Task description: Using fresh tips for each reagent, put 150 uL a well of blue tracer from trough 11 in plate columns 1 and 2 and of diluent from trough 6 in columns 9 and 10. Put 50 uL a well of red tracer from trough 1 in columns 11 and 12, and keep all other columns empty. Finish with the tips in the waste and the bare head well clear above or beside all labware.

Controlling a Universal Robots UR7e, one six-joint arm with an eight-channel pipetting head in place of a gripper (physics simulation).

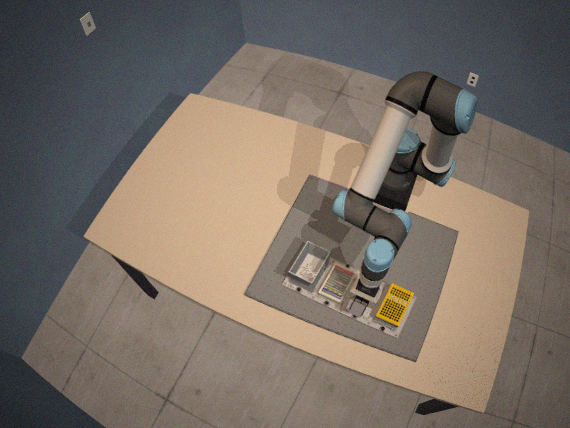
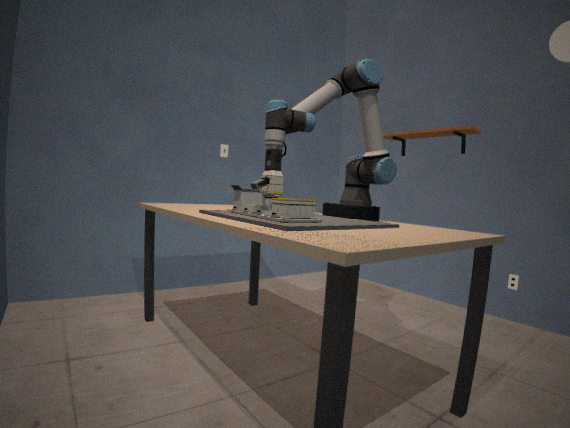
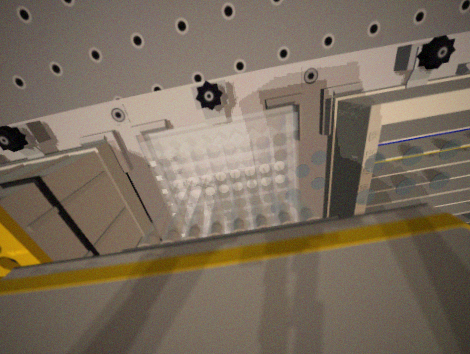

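Observation:
My pipetting head (image 1: 367, 294) (image 2: 272, 193) (image 3: 235, 255) is upright and low over the clear well plate (image 1: 358, 306) (image 3: 225, 145). Its body hides part of the plate, and its nozzles and any tips on them are hidden. Liquid in the wells cannot be made out. The trough reservoir (image 1: 338, 282) (image 3: 348, 150) stands beside the plate, with a red strip at its far end and blue and yellow strips at its near end. The yellow tip rack (image 1: 395, 305) (image 2: 295, 200) (image 3: 17, 245) stands on the plate's other side. The grey waste bin (image 1: 302, 278) (image 2: 246, 199) holds loose pale tips.
The labware stands in a row on a pale deck plate (image 1: 291, 284) with black knobs (image 3: 209, 95). This lies on a dark perforated mat (image 1: 425, 280) on the wooden table (image 1: 200, 175). The bin and tip rack walls rise on either side of the row.

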